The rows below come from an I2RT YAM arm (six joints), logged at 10 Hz.
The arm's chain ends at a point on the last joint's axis. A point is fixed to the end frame.
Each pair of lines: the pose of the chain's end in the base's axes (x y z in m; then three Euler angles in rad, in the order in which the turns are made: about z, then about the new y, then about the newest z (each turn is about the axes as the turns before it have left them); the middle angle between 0 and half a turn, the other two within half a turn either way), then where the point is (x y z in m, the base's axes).
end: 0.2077, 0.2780, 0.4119, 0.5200, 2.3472, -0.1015
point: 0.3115 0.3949 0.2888
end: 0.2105, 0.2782, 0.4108, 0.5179, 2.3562, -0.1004
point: 0.3137 0.3944 0.2864
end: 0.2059, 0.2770, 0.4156, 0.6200, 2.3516, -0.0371
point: 0.2996 0.4038 0.2941
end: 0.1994, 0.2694, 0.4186, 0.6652, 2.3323, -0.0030
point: 0.2904 0.4019 0.3012
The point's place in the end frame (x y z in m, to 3 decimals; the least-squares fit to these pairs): -0.021 0.048 0.192
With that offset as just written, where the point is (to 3 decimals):
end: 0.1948, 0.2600, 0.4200, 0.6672, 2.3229, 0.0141
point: 0.287 0.393 0.305
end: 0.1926, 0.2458, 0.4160, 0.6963, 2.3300, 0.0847
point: 0.283 0.381 0.302
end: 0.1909, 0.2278, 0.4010, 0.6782, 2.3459, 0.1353
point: 0.285 0.361 0.286
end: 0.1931, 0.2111, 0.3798, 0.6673, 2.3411, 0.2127
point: 0.292 0.343 0.268
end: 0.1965, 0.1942, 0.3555, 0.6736, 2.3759, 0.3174
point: 0.296 0.323 0.241
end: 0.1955, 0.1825, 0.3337, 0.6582, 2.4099, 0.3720
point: 0.296 0.307 0.216
